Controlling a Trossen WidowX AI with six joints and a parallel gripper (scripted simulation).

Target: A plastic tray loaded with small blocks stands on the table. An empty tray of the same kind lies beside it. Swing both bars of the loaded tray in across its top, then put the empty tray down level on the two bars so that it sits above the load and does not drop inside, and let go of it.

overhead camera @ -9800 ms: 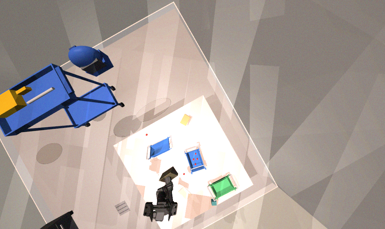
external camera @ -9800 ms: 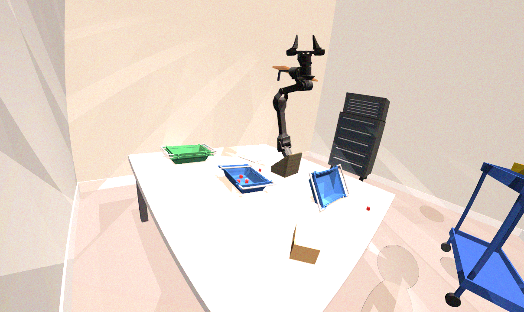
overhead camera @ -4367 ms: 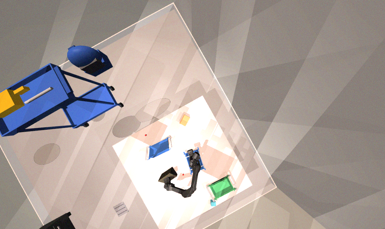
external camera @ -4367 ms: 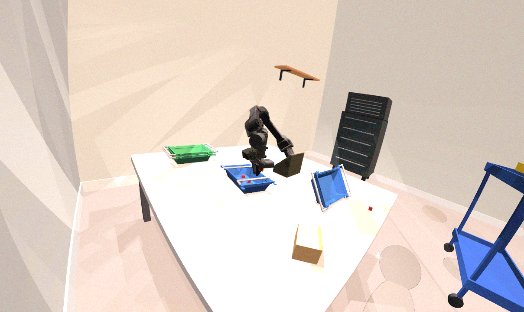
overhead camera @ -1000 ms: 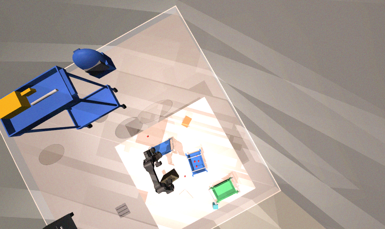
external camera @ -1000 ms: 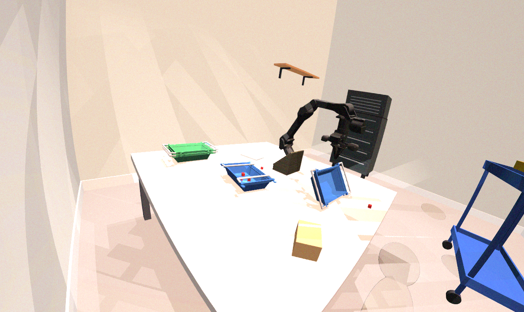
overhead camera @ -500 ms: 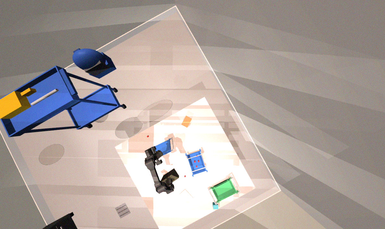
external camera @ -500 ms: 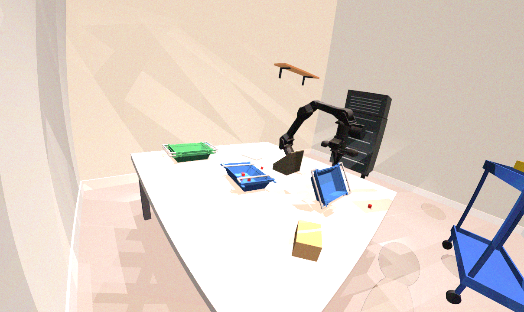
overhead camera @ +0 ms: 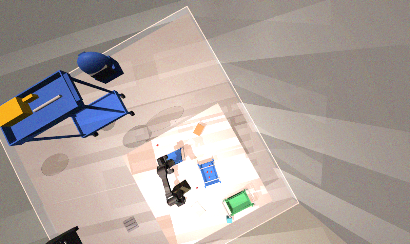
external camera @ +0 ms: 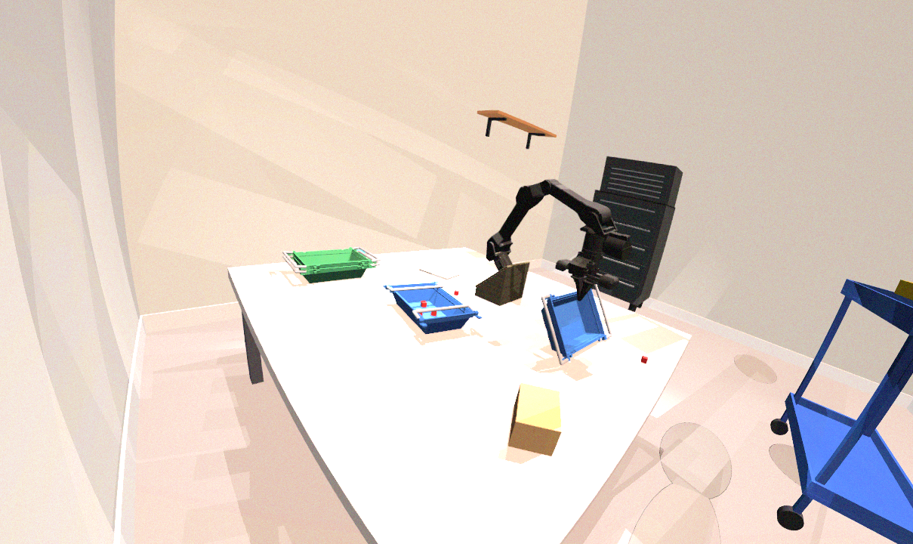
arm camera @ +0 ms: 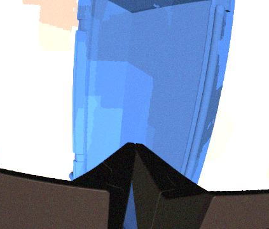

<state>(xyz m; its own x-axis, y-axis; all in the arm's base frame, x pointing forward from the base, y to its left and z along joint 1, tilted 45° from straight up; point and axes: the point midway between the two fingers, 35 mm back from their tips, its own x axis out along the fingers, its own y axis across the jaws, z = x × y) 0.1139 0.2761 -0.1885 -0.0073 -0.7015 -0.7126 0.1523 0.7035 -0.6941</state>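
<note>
The blue tray lies 60 mm below my gripper tip and 10 mm to the left of it. Also, from my gripper tip: red block: 350 mm to the right, 240 mm ahead, 120 mm below; then tan box: 430 mm ahead, 110 mm to the left, 100 mm below.
</note>
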